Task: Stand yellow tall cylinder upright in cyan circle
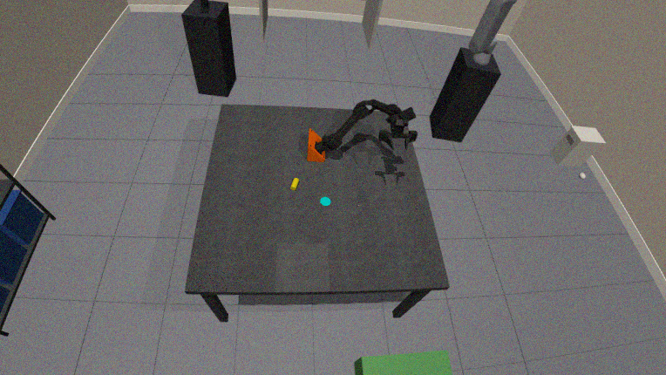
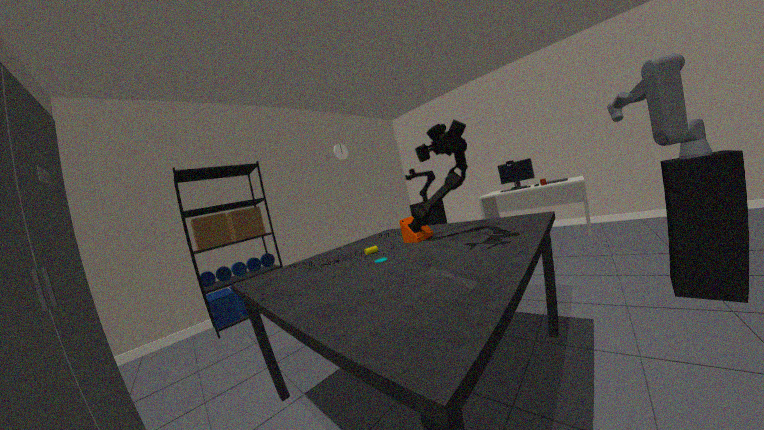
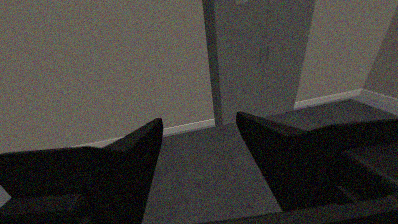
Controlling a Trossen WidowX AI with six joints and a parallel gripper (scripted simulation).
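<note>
The yellow tall cylinder is 10 mm ahead of my gripper tip, 500 mm to the right of it and 400 mm below it. The rest, counted from my gripper tip: cyan circle: 80 mm ahead, 310 mm to the right, 410 mm below.
</note>
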